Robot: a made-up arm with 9 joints. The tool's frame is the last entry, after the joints. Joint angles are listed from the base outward. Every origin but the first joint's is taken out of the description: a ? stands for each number. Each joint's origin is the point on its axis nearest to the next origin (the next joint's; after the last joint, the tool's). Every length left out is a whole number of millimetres.
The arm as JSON. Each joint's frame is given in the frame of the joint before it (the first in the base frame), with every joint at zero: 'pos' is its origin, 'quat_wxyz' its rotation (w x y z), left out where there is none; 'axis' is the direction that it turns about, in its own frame. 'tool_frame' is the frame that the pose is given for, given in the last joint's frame.
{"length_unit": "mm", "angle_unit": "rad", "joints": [
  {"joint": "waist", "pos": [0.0, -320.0, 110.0], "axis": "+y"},
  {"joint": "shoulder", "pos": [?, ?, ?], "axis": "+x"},
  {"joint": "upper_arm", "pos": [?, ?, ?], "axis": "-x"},
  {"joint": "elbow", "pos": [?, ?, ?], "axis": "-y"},
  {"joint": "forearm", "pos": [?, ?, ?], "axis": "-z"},
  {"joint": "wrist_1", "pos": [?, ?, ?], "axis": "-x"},
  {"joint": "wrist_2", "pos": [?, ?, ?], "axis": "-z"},
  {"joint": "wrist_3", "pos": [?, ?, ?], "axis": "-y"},
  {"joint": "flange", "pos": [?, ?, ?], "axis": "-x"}
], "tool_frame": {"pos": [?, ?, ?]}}
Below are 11 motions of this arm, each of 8 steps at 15 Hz.
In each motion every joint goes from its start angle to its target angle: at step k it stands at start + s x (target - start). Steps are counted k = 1, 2, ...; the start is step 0. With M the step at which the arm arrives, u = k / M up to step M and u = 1 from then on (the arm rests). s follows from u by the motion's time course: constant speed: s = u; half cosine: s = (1 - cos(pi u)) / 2; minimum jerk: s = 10 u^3 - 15 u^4 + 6 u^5.
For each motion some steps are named. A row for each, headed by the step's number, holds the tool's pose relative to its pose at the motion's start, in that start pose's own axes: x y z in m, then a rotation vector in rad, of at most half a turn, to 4 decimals.
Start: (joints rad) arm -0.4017 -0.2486 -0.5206 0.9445 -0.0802 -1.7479 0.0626 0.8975 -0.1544
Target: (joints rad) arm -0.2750 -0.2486 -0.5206 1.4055 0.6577 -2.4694 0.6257 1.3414 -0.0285
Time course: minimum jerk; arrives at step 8
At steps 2, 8:
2: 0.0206 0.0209 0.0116 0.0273 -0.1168 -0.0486
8: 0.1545 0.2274 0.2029 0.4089 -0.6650 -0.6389

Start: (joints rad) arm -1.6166 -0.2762 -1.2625 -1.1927 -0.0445 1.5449 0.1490 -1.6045 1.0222
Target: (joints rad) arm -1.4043 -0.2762 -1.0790 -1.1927 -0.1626 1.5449 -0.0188 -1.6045 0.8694
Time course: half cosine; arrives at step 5
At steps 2, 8:
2: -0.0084 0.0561 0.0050 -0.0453 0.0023 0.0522
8: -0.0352 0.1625 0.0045 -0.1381 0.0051 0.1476

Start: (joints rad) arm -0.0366 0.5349 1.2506 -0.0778 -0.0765 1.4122 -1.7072 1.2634 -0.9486
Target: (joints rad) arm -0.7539 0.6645 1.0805 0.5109 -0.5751 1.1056 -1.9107 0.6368 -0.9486
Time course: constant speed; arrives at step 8
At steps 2, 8:
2: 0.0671 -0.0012 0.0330 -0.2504 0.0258 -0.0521
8: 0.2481 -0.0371 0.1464 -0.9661 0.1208 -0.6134

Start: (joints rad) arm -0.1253 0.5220 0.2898 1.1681 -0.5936 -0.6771 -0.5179 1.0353 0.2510
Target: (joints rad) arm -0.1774 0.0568 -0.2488 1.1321 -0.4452 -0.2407 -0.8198 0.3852 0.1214
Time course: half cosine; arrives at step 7
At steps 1, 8:
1: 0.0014 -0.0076 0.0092 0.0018 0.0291 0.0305
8: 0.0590 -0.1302 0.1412 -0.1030 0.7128 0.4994

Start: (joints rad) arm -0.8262 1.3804 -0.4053 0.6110 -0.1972 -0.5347 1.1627 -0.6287 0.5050
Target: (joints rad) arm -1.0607 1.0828 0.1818 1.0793 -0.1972 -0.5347 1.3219 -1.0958 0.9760
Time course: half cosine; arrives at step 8
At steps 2, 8:
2: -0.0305 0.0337 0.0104 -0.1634 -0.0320 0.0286
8: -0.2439 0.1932 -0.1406 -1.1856 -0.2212 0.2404

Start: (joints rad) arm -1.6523 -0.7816 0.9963 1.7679 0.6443 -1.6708 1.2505 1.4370 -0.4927
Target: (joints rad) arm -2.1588 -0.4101 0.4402 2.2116 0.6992 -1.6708 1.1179 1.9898 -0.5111
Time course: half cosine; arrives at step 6
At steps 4, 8:
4: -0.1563 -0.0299 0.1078 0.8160 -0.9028 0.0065
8: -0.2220 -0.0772 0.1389 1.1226 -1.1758 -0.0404

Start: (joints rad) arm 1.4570 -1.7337 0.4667 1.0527 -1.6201 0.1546 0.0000 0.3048 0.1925
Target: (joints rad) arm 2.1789 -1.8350 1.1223 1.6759 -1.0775 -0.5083 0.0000 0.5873 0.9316
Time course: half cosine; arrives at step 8
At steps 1, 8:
1: -0.0278 0.0259 -0.0052 -0.0381 -0.0200 0.0147
8: -0.7175 0.3230 -0.4405 -0.9178 -0.9176 0.1320

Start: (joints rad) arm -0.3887 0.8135 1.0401 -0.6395 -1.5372 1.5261 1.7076 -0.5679 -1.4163
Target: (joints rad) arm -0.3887 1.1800 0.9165 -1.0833 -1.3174 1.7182 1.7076 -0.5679 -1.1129
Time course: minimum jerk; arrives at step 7
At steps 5, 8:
5: 0.2036 0.1553 0.0542 -0.0599 -0.0775 -0.2891
8: 0.2339 0.1747 0.0628 -0.0703 -0.0649 -0.3352

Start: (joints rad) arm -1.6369 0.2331 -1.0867 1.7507 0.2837 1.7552 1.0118 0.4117 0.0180
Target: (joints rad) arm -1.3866 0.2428 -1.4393 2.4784 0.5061 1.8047 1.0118 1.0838 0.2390
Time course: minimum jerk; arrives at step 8
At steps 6, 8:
6: 0.0032 -0.2576 -0.1715 -0.9916 -0.4075 -0.1951
8: -0.0006 -0.2992 -0.1782 -1.1091 -0.4522 -0.2084

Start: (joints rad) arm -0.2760 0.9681 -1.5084 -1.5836 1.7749 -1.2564 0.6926 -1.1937 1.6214
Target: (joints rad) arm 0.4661 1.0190 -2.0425 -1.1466 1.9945 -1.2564 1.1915 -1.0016 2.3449
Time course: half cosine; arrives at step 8
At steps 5, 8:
5: 0.4340 0.1577 -0.3009 0.2250 -0.0144 0.6238
8: 0.5858 0.3906 -0.3835 0.2993 -0.0551 0.9503

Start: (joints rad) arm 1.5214 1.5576 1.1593 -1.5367 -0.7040 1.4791 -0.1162 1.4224 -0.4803
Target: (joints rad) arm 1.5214 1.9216 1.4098 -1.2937 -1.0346 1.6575 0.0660 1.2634 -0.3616
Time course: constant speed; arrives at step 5
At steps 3, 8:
3: 0.1836 0.0536 0.0636 -0.3149 -0.0701 0.2314
8: 0.2929 0.1131 0.1166 -0.5364 -0.1451 0.3660

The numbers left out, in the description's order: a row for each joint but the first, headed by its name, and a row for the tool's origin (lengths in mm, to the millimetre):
shoulder: -340.0 0.0 101.0
upper_arm: 0.0 -46.0 -344.0
elbow: 0.0 32.0 -100.0
forearm: -191.0 0.0 92.0
wrist_1: 374.0 42.0 0.0
wrist_2: 0.0 -136.0 -79.0
wrist_3: 159.0 251.0 0.0
flange: -8.0 0.0 -62.0
tool: 0.0 -30.0 235.0

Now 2 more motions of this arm.
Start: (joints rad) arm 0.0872 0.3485 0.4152 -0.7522 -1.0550 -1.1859 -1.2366 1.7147 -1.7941
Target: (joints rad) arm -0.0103 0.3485 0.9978 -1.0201 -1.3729 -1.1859 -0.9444 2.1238 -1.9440
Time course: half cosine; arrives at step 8
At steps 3, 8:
3: 0.0288 0.0543 0.0794 -0.1783 0.0583 0.0998
8: 0.1524 0.2041 0.2233 -0.5202 0.3432 0.3398

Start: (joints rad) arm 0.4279 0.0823 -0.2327 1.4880 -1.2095 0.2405 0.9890 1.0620 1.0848
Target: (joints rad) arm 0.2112 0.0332 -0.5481 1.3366 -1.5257 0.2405 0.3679 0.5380 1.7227
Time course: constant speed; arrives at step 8
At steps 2, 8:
2: -0.0340 -0.0237 0.0667 -0.0107 -0.0219 0.1272
8: -0.1900 -0.1424 0.2078 -0.0923 -0.3257 0.4282

